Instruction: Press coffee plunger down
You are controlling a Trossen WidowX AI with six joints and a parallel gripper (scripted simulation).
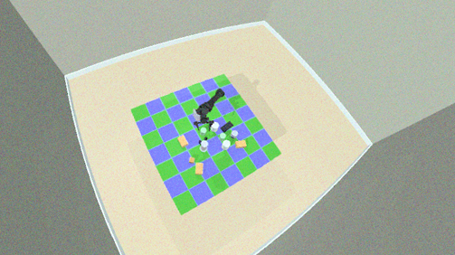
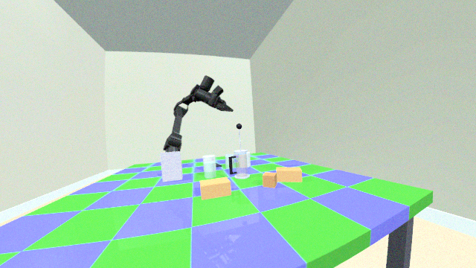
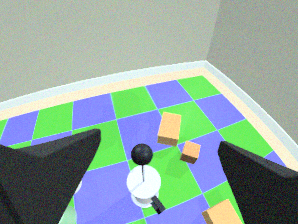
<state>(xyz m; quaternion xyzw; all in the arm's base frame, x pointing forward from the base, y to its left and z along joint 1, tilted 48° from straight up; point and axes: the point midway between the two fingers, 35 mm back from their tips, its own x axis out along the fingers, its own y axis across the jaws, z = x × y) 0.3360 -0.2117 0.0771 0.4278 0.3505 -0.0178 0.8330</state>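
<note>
Now: gripper tip 220 mm above the coffee press and 20 mm short of it.
</note>
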